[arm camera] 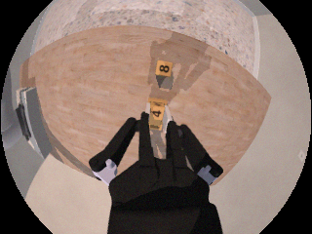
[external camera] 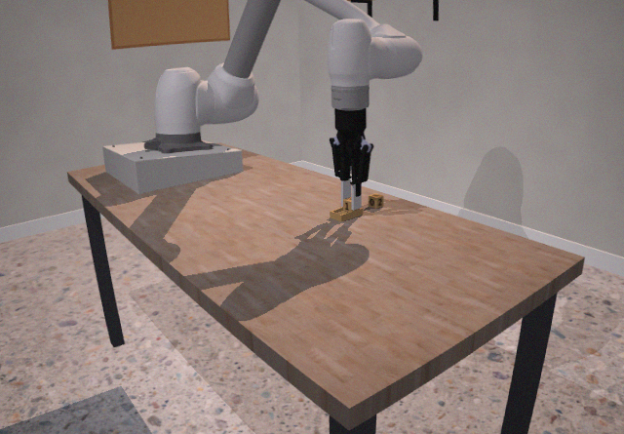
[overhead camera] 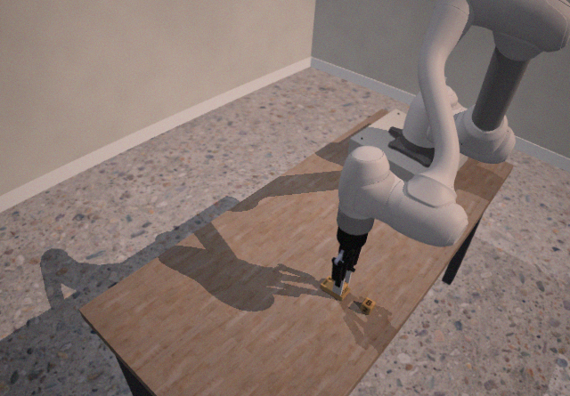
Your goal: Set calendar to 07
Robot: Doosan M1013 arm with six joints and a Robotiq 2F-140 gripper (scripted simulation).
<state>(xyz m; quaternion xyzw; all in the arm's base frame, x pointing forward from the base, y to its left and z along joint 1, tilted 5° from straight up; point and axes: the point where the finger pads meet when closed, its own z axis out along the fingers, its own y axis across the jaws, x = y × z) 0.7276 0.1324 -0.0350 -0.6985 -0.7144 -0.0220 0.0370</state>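
Now: the tray 4 cm below my hand and 2 cm to the right of it.
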